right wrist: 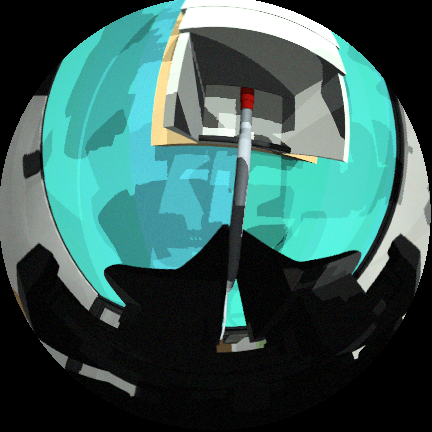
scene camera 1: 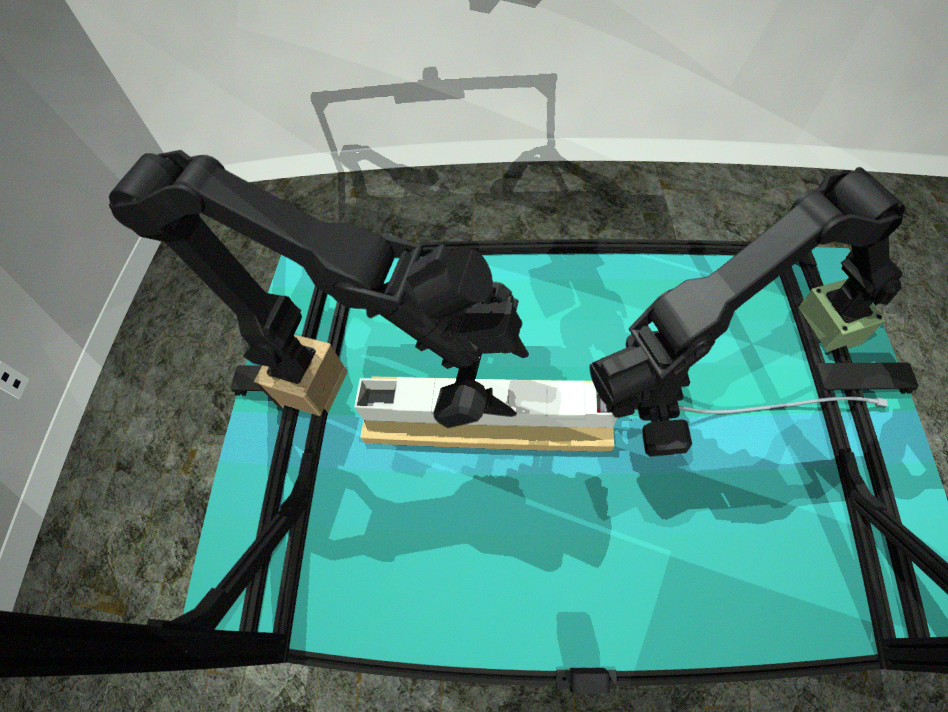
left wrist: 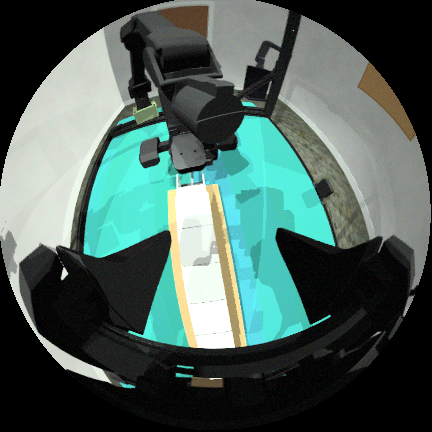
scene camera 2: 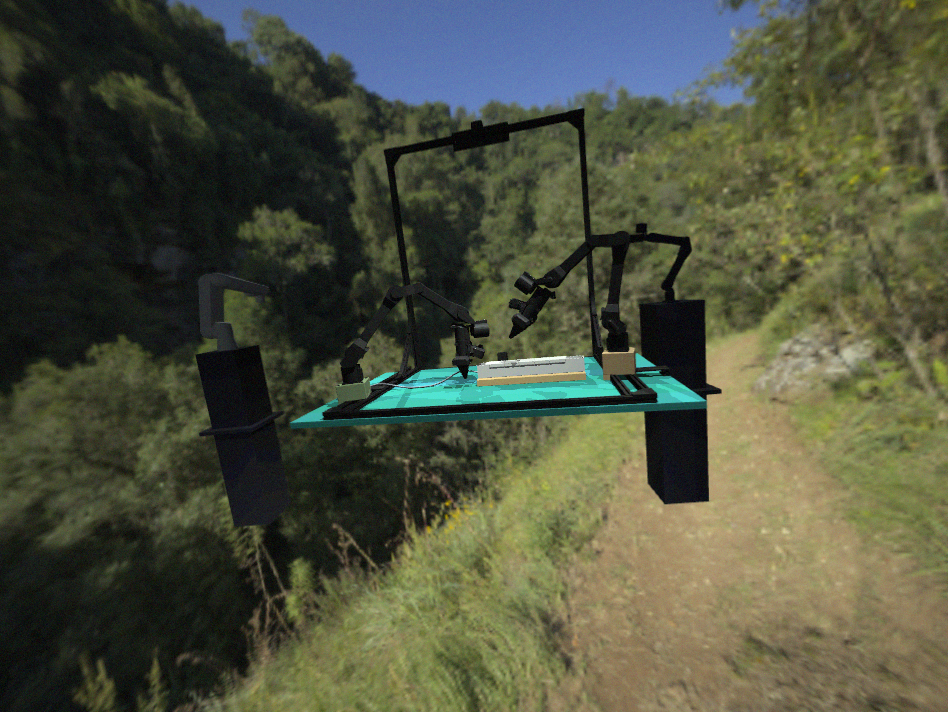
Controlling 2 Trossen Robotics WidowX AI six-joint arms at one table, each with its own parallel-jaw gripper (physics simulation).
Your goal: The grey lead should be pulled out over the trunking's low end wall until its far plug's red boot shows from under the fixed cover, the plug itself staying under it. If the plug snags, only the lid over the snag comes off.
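Frame: origin at the left arm's base, x ahead, y left, z up, level; centimetres.
Where they show: left gripper, fingertip midpoint: (scene camera 1: pixel 520 384) (left wrist: pixel 224 235) (scene camera 2: pixel 512 336); right gripper, fingertip midpoint: (right wrist: pixel 228 229) (scene camera 1: pixel 648 415) (scene camera 2: pixel 465 378); left arm's base, origin of the base link: (scene camera 1: pixel 291 362) (scene camera 2: pixel 618 350); right arm's base, origin of the base link: (scene camera 1: pixel 848 304) (left wrist: pixel 143 105) (scene camera 2: pixel 352 381).
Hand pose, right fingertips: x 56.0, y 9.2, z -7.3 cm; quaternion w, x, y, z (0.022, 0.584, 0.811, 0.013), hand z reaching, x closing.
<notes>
Each offset is from my right fingertips to the centre of the thing. "pt": to the spot under its first point.
My right gripper (scene camera 1: pixel 665 411) (scene camera 2: pixel 463 374) (right wrist: pixel 228 229) is shut on the grey lead (scene camera 1: pixel 766 407) (right wrist: pixel 243 165), just outside the low end wall of the white trunking @(dx -24.7, dy -5.8, dz +1.8 cm) (scene camera 1: pixel 398 417) (scene camera 2: pixel 536 368) (right wrist: pixel 322 130). The lead runs straight over that wall. In the right wrist view its red boot @(dx -9.0, dy -2.0, dz +1.0 cm) (right wrist: pixel 247 98) shows at the edge of the dark space under the white end cover (right wrist: pixel 260 25); the plug is hidden. Pale lids @(dx -23.9, dy -5.6, dz +5.0 cm) (left wrist: pixel 205 285) lie in a row along the trunking. My left gripper (scene camera 1: pixel 518 382) (scene camera 2: pixel 511 335) (left wrist: pixel 224 235) is open and empty above the lids.
The trunking stands on a wooden base @(pt dx -22.5, dy -10.7, dz +0.3 cm) (scene camera 1: pixel 490 442). Its far left end has an open compartment @(pt dx -42.8, dy -7.9, dz +0.7 cm) (scene camera 1: pixel 377 393). The lead's free end @(pt dx +40.3, dy +12.3, dz -0.2 cm) (scene camera 1: pixel 881 402) lies to the right, across the black frame. A wooden block (scene camera 1: pixel 325 383) and a green block (scene camera 1: pixel 839 329) sit at the arm mounts.
</notes>
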